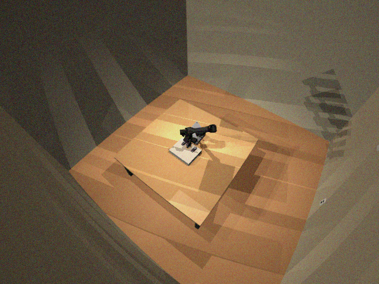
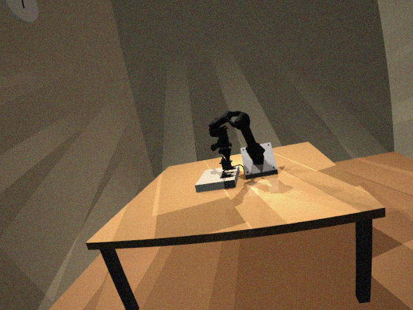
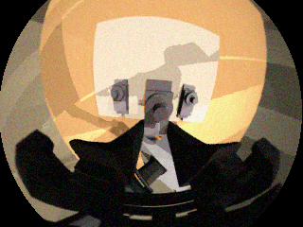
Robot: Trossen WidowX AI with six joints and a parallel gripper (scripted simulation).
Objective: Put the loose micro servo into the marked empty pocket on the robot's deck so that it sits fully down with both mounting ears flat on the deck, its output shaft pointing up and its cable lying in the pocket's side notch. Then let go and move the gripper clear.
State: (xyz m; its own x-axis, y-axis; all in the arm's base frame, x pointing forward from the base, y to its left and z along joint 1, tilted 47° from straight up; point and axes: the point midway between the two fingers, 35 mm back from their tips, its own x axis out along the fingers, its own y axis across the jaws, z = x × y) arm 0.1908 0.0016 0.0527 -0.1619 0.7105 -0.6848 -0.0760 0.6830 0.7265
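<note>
My gripper tip is now 120 mm short of the white deck, 10 mm to the right of it and 100 mm above it.
</note>
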